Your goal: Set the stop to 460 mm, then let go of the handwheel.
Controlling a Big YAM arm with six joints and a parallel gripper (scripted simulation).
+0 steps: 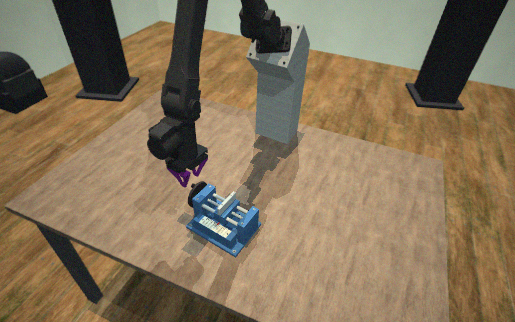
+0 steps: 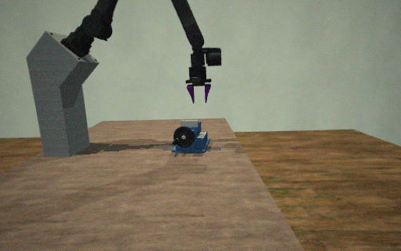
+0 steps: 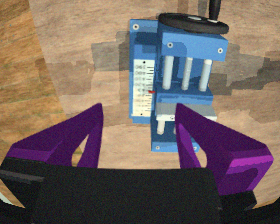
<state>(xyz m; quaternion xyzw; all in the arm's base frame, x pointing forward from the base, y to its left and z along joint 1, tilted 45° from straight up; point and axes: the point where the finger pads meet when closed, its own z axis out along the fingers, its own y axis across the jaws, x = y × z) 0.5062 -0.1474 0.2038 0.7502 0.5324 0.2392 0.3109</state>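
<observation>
Now: the dark handle 16 cm below my hand, 12 cm behind it and 2 cm to the right of it. Round my hand: black handwheel (16 cm below, 11 cm behind, 1 cm to the right); stop fixture (13 cm below, 9 cm to the left, 1 cm behind).
</observation>
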